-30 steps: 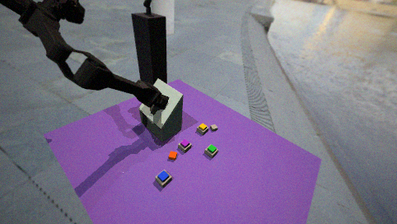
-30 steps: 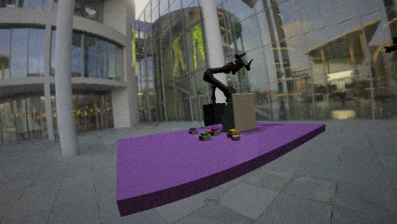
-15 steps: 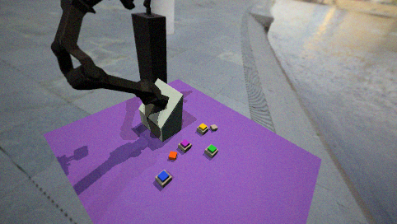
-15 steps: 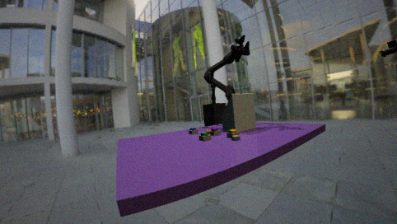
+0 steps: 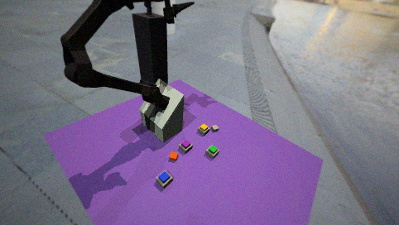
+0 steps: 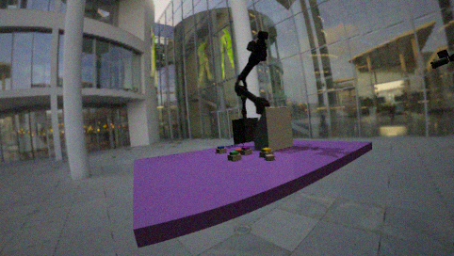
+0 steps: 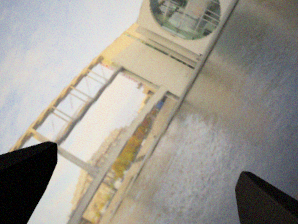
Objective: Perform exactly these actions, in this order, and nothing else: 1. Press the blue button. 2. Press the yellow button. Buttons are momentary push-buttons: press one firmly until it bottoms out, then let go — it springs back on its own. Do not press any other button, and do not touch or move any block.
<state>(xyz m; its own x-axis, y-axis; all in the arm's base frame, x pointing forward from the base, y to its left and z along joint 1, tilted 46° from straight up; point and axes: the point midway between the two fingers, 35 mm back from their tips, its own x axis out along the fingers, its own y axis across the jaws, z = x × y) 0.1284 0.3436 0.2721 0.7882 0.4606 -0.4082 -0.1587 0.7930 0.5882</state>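
Now: the blue button 13 cm ahead of my gripper tip, 29 cm to the right of it and 60 cm below it. The rest, counted from my gripper tip: green button (22 cm ahead, 5 cm to the right, 60 cm below); beige block (14 cm ahead, 11 cm to the left, 62 cm below); yellow button (10 cm ahead, 5 cm to the left, 60 cm below).
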